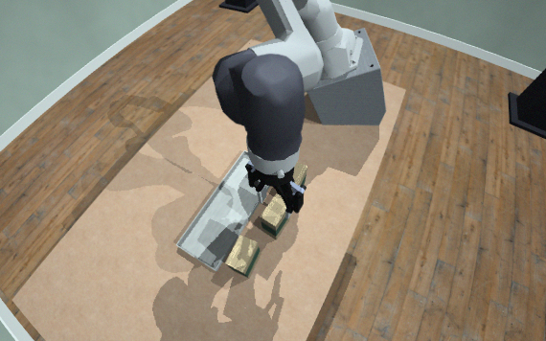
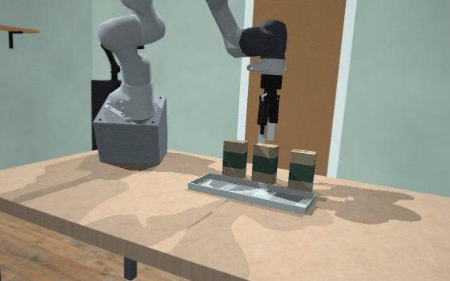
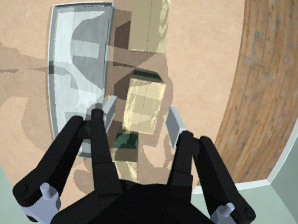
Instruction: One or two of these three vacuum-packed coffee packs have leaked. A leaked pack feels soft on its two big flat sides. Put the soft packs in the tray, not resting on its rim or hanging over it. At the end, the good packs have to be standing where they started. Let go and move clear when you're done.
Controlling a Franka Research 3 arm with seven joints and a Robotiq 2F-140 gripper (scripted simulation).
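My gripper is now 170 mm above the tray, 160 mm to the left of it and 10 mm short of it.
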